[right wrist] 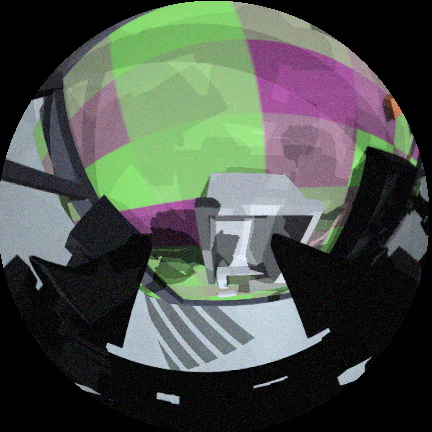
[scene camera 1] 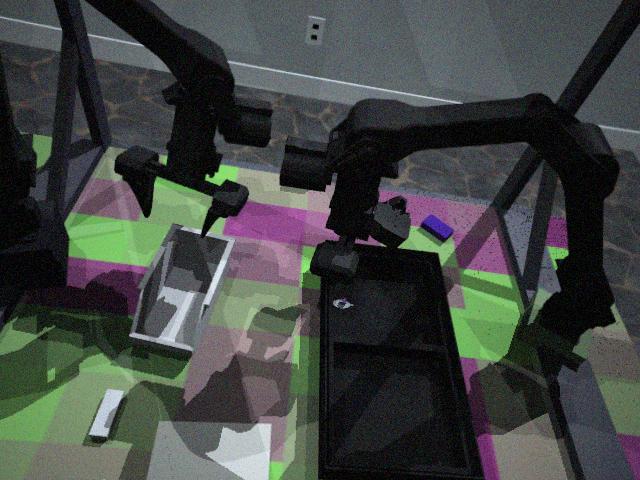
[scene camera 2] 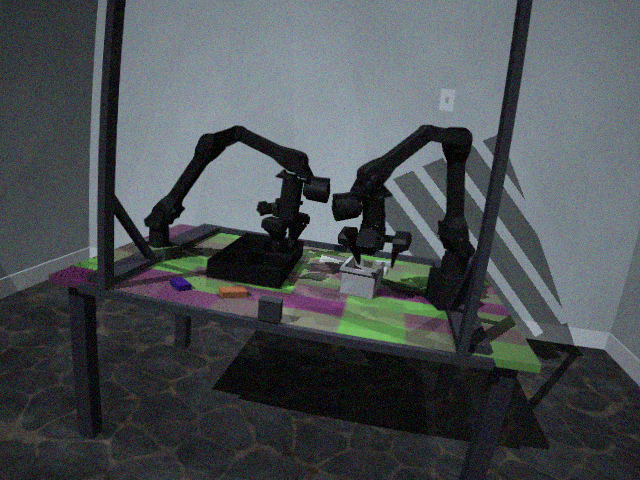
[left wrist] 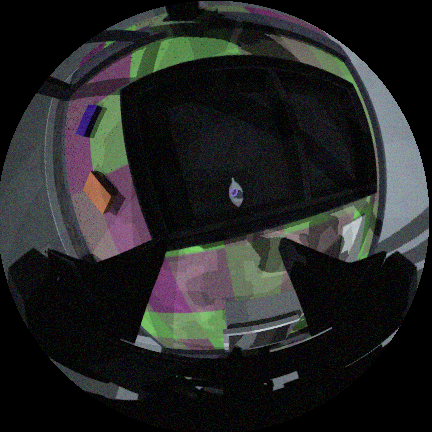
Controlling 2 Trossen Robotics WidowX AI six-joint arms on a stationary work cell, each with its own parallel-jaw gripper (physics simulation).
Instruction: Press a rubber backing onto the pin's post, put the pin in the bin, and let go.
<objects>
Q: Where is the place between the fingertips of my left gripper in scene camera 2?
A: At 282,250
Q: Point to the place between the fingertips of my left gripper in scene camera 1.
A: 338,262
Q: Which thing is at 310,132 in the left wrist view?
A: A black bin.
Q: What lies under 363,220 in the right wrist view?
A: A black bin.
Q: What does my right gripper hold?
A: Nothing.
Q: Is my left gripper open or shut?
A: Open.
</objects>
